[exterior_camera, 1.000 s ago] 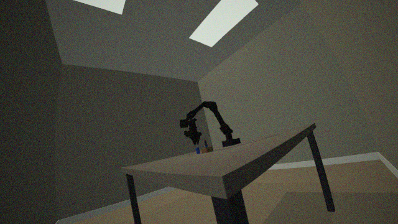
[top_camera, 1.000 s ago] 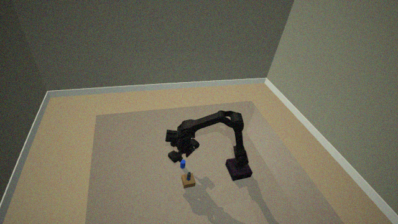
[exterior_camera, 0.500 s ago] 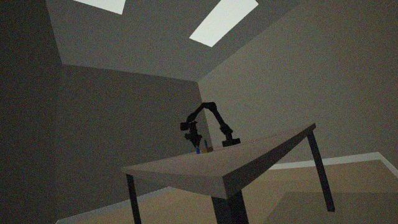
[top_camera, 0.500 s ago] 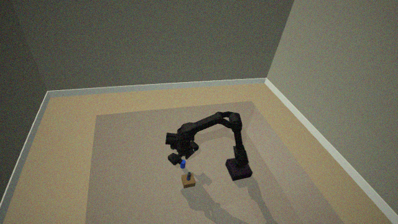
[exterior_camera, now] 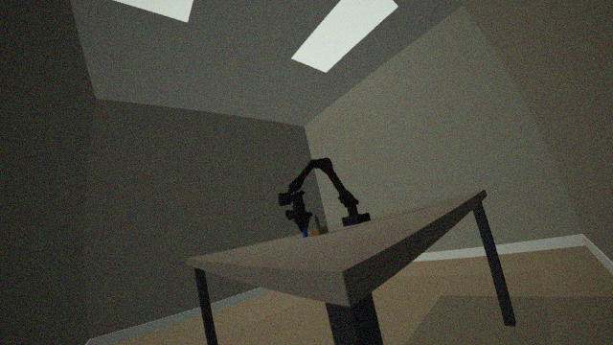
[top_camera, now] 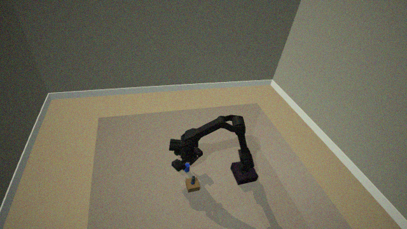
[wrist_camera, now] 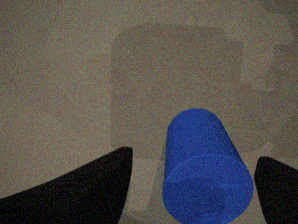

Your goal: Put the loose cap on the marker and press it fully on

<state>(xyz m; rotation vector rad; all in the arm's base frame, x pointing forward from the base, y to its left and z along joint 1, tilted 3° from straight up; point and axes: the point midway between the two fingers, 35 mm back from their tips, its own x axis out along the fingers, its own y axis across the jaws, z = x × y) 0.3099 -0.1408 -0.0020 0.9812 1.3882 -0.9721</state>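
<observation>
The blue cap is right at my gripper tip. From my gripper tip the other things lie so: holder block (1 cm ahead, 11 cm to the left, 1 cm below).
</observation>
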